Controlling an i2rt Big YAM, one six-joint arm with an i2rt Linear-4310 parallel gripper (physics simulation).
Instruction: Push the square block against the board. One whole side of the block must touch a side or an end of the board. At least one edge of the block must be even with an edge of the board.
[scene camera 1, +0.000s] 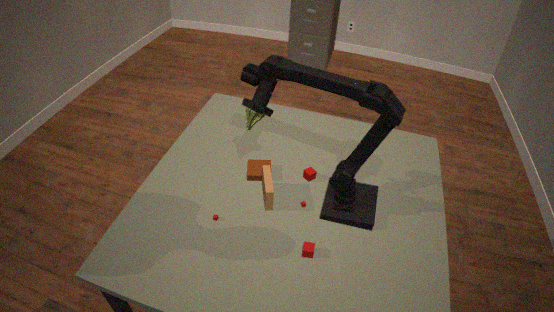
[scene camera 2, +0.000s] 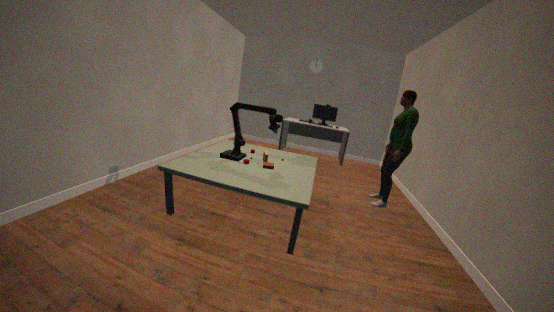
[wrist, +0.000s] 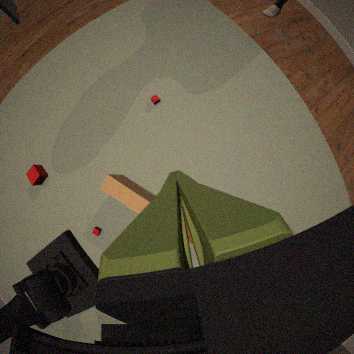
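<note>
The square block, orange-brown, lies flat on the table. The board, light wood, stands upright on a long narrow edge. In scene camera 1 the board's far end overlaps the block's right part; whether they touch, and whether any edges are even, I cannot tell. My gripper, with green fingers, is shut and empty. It hangs above the table, beyond the block in scene camera 1. In the wrist view the fingers hide most of the block and the board's nearer end.
A larger red cube stands right of the block; another stands nearer. Small red cubes lie right and left of the board. The arm's base is at right.
</note>
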